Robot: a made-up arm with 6 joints. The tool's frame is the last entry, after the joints.
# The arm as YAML. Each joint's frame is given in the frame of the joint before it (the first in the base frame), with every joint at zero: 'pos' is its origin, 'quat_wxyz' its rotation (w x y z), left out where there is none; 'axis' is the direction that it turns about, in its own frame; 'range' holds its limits. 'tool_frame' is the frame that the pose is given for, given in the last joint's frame.
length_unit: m
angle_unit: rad
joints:
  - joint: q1
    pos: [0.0, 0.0, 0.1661]
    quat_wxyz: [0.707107, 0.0, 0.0, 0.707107]
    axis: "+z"
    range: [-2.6, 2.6]
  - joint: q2
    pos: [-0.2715, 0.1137, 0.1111]
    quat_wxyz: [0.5, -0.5, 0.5, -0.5]
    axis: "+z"
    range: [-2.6, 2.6]
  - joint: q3
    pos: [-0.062, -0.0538, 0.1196]
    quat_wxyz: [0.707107, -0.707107, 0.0, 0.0]
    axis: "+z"
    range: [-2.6, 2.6]
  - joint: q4
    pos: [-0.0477, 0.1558, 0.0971]
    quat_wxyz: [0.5, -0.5, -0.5, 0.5]
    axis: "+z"
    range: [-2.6, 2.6]
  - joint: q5
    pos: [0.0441, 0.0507, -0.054]
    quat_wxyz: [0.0, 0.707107, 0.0, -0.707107]
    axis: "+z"
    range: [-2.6, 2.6]
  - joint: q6
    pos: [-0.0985, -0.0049, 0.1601]
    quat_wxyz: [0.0, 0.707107, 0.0, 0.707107]
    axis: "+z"
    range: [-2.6, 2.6]
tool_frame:
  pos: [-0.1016, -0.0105, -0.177]
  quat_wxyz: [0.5, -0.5, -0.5, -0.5]
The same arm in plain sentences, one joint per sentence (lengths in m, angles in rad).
The arm has six revolute joints in a row. What follows holds with every joint at zero, and every direction is one of the base frame's. The first joint sits 0.1661 m along +z from the base frame's origin and rotates about +z, from -2.6 to 2.6 rad. The second joint sits 0.1137 m along -x and 0.2715 m along -y and 0.1111 m along +z from the first joint and rotates about +y, from -2.6 to 2.6 rad. The third joint sits 0.062 m along -x and 0.1196 m along +y and 0.0538 m along +z from the second joint and rotates about -z, from -2.6 to 2.6 rad. The fourth joint sits 0.0477 m along -x and 0.1558 m along -y and 0.0971 m along -z from the third joint and rotates about -x, from -2.6 to 2.6 rad. The fifth joint sits 0.054 m along +x and 0.0441 m along -y and 0.0507 m along +z from the fourth joint and rotates about +y, from -2.6 to 2.6 rad. The sixth joint sits 0.0985 m along -x and 0.1601 m along +y and 0.0049 m along +z from the fifth joint and rotates about +x, from -2.6 to 2.6 rad. The tool frame, which is the frame that the pose is given for, sits 0.177 m along -x and 0.1016 m along -y and 0.0105 m along -z from the sixth joint; its axes are parallel to the base frame's.
